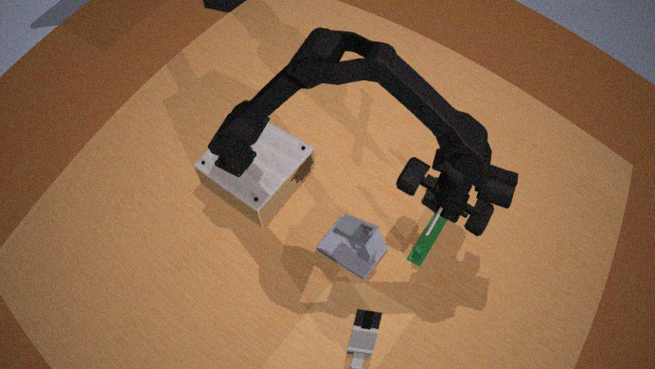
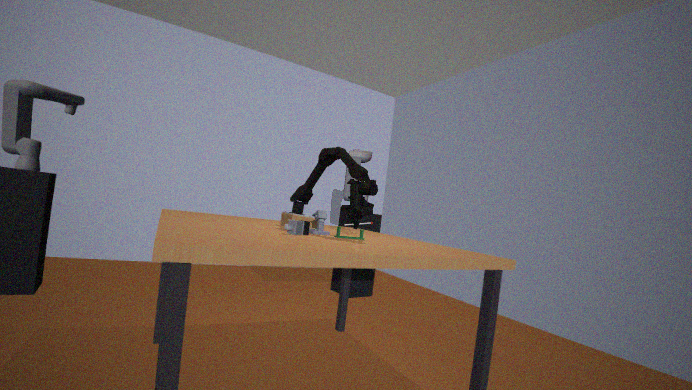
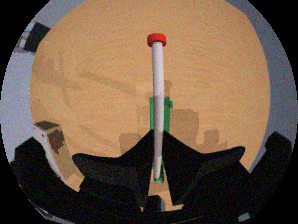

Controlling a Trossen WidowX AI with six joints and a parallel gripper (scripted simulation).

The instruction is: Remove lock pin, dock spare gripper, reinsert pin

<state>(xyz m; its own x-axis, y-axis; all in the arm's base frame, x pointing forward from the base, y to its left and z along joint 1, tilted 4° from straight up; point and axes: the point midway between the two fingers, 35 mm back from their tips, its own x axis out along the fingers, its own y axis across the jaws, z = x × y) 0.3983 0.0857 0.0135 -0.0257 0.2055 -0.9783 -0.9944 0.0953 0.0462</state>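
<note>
My gripper tip is 30 mm to the left of the green bracket and 20 mm above it. Also, from my gripper tip: spare gripper (20 mm behind, 290 mm to the right, 20 mm below); grey mount (110 mm behind, 120 mm to the right, 10 mm above).
</note>
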